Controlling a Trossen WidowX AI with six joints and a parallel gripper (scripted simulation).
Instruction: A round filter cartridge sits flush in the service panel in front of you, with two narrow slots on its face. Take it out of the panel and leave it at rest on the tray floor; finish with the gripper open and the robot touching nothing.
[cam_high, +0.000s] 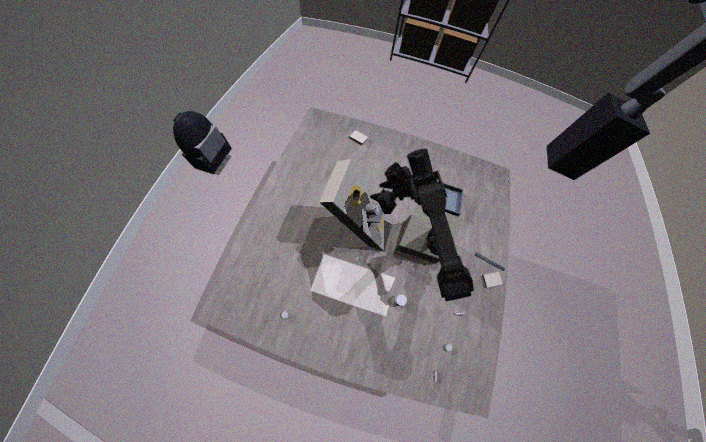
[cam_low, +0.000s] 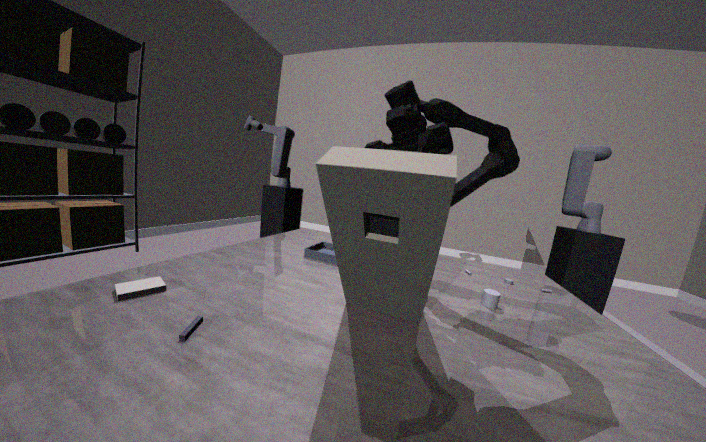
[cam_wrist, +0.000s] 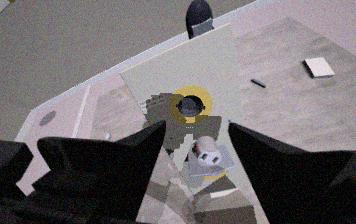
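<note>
My gripper tip is 2 cm past the round filter cartridge and 13 cm above it. Round my gripper tip: tray (35 cm behind, 30 cm to the right, 31 cm below); then service panel (3 cm ahead, 1 cm to the left, 15 cm below).
</note>
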